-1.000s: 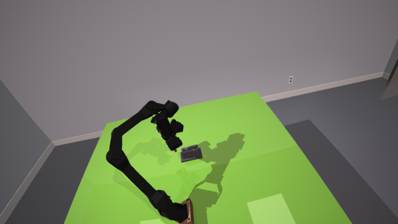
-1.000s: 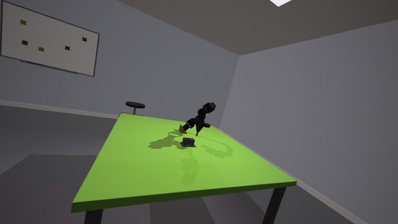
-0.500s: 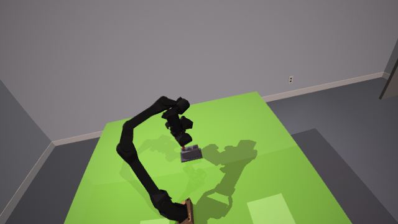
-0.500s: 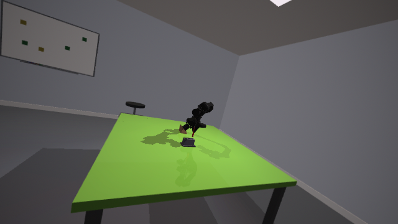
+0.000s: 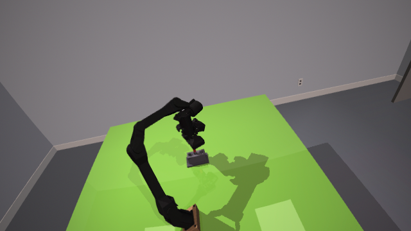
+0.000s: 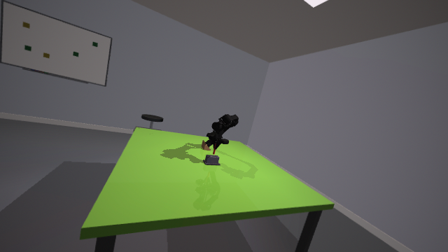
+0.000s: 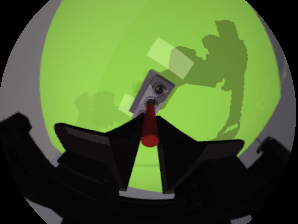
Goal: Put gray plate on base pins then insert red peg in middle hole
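Right now my gripper tip is right at the red peg. From my gripper tip the other things lie so: gray plate (7 cm below); then base (11 cm below).
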